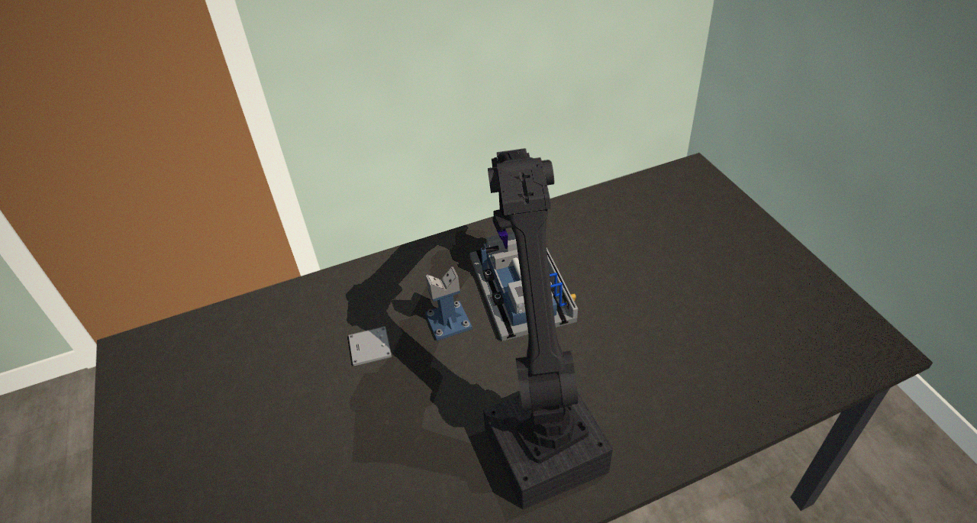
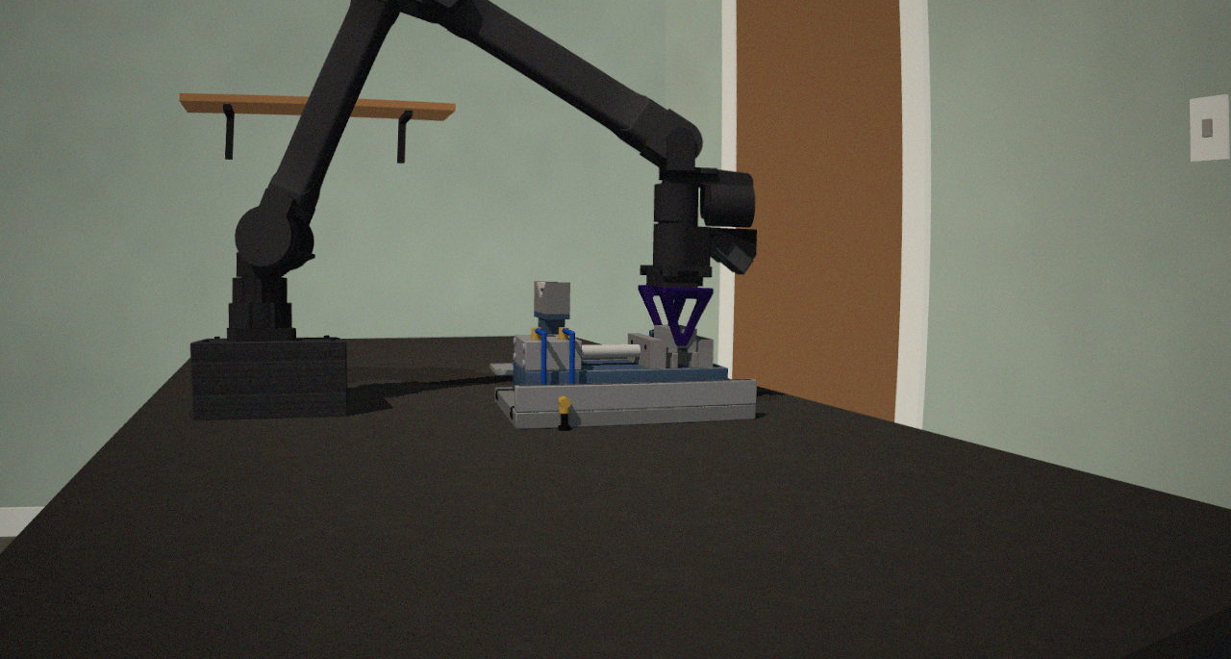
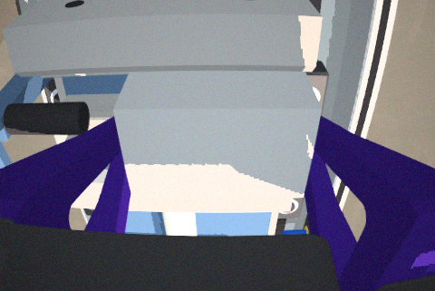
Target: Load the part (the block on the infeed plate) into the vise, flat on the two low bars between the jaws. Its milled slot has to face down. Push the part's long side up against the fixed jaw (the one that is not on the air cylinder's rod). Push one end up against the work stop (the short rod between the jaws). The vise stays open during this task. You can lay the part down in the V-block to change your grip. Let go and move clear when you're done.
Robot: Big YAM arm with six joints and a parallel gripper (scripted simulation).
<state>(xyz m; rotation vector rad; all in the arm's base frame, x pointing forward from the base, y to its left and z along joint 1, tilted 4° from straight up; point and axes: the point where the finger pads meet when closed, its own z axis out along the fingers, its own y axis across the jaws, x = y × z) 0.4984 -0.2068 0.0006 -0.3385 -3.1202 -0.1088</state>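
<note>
My gripper is now 10 mm above the part. Also, from my hand: grey infeed plate (40 mm behind, 430 mm to the left, 90 mm below).
</note>
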